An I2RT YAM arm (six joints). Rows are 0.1 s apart.
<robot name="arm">
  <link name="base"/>
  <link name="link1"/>
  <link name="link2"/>
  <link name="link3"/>
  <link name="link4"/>
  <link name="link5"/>
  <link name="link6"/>
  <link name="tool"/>
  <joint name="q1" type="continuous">
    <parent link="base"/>
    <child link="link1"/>
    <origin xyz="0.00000 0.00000 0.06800" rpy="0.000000 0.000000 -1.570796"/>
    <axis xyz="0 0 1"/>
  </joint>
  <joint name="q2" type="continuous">
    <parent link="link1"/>
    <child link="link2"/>
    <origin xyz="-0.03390 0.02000 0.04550" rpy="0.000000 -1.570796 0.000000"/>
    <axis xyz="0 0 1"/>
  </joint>
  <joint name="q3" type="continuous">
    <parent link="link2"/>
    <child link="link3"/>
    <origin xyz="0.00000 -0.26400 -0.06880" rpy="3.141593 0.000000 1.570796"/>
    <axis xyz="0 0 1"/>
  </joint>
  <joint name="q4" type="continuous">
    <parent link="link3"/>
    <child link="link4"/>
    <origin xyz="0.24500 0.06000 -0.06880"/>
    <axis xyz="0 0 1"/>
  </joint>
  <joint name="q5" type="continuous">
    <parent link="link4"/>
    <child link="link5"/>
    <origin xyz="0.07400 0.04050 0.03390" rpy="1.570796 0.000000 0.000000"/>
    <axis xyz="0 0 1"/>
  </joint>
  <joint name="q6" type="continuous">
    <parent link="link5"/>
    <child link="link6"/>
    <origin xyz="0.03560 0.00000 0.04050" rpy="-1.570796 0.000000 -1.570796"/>
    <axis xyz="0 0 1"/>
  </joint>
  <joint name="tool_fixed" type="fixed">
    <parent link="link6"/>
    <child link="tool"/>
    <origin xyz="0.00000 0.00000 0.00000" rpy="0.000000 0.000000 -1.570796"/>
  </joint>
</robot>
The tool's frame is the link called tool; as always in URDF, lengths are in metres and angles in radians. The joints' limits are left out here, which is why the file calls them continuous.
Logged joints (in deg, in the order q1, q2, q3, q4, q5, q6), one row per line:
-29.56 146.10 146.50 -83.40 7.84 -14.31
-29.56 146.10 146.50 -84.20 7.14 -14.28
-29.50 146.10 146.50 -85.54 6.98 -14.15
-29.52 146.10 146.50 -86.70 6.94 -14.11
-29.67 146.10 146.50 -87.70 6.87 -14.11
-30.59 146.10 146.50 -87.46 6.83 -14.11
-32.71 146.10 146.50 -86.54 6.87 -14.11
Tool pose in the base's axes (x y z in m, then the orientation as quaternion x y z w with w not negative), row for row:
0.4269 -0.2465 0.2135 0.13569 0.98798 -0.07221 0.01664
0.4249 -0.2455 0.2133 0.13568 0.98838 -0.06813 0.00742
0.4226 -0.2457 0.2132 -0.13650 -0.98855 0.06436 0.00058
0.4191 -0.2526 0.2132 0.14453 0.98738 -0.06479 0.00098
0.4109 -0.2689 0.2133 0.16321 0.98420 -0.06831 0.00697
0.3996 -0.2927 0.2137 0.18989 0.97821 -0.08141 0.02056
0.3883 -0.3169 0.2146 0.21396 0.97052 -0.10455 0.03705
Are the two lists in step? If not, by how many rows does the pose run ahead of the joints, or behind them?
The pose runs 2 rows ahead of the joints: the pose in row i belongs to the joints in row i + 2.
